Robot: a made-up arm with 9 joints. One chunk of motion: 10 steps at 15 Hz.
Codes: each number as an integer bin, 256 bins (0 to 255) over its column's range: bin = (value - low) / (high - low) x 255, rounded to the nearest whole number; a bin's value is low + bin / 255 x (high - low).
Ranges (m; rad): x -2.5..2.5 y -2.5..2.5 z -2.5..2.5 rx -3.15..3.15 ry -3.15..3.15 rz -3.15..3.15
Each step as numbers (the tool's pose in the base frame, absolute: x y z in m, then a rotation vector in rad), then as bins.
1 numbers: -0.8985 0.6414 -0.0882 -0.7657 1.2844 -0.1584
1 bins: 82 160 123 97 179 121
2 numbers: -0.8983 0.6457 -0.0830 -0.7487 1.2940 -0.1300
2 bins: 82 160 123 97 180 122
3 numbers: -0.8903 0.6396 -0.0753 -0.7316 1.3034 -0.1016
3 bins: 82 160 124 98 180 123
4 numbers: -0.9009 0.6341 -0.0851 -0.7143 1.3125 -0.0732
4 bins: 82 160 123 99 181 125
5 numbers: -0.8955 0.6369 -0.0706 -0.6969 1.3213 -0.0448
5 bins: 82 160 124 99 181 126
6 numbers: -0.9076 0.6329 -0.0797 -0.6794 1.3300 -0.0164
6 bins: 81 160 123 100 181 127
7 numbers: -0.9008 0.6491 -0.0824 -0.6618 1.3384 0.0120
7 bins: 82 161 123 101 182 128
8 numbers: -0.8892 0.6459 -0.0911 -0.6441 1.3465 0.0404
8 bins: 82 160 123 101 182 129
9 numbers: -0.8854 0.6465 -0.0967 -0.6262 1.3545 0.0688
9 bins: 82 160 123 102 182 130
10 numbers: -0.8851 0.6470 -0.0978 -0.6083 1.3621 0.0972
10 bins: 82 160 123 103 183 131
